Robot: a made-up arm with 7 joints.
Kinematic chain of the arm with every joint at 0, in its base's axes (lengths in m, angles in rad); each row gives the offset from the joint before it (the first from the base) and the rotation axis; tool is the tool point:
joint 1: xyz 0 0.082 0 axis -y
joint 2: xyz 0 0.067 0 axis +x
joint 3: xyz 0 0 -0.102 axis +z
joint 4: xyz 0 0 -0.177 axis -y
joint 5: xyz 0 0 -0.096 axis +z
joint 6: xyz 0 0 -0.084 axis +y
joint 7: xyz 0 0 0 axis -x
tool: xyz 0 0 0
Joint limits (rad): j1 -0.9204..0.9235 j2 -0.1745..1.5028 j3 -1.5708..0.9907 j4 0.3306..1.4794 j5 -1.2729..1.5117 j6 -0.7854..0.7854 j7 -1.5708..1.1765
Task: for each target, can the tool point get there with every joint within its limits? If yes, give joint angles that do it. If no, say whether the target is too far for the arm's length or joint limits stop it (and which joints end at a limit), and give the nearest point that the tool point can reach.
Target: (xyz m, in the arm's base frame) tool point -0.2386 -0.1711 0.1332
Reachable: no: joint limits stop it (at a limit: joint 1, joint 2, joint 3, joint 4) | nearest point -0.2068 -0.0788 -0.1573 | short by 0.306 m
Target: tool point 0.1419 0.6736 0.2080
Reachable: no: too far | nearest point 0.0797 0.5528 0.1003 | short by 0.173 m
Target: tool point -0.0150 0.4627 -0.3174
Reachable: yes | joints -0.3051 0.7532 0.2268 0.4800 1.2141 -0.6307 0.3625
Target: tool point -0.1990 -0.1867 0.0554
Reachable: no: joint limits stop it (at a limit: joint 1, joint 2, joint 3, joint 4) | nearest point -0.2068 -0.0788 -0.1573 | short by 0.239 m
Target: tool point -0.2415 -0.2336 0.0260
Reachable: no: joint limits stop it (at a limit: joint 1, joint 2, joint 3, joint 4) | nearest point -0.2068 -0.0788 -0.1573 | short by 0.242 m
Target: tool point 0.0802 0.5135 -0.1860
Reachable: yes | joints -0.2191 0.9645 0.5501 0.8845 -0.3215 0.0921 0.2552
